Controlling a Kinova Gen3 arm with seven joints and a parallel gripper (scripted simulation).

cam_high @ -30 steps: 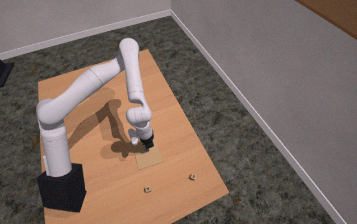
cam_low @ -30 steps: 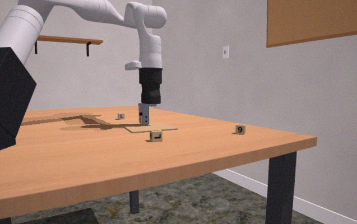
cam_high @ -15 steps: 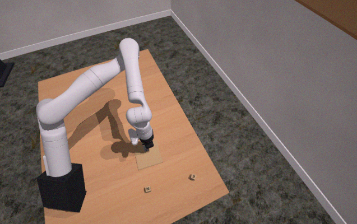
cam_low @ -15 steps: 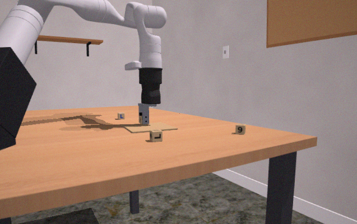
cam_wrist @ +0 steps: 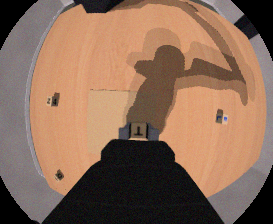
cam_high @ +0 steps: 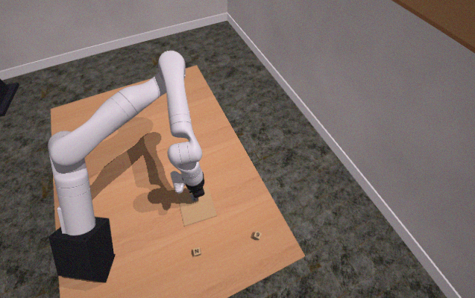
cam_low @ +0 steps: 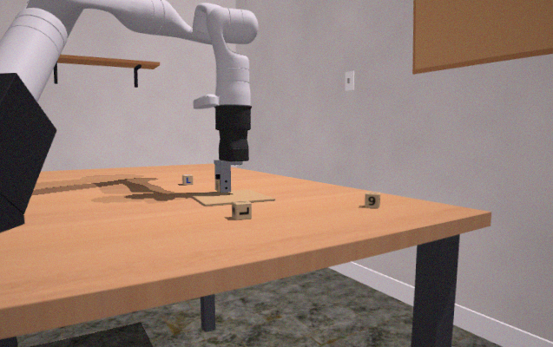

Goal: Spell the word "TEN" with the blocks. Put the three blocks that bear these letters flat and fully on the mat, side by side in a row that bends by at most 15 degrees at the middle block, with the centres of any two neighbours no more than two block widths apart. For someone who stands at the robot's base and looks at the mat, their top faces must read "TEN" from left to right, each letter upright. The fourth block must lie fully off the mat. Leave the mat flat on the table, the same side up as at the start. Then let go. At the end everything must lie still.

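The mat is 10 mm ahead of my hand, 40 mm to the right of it and 20 mm below it.
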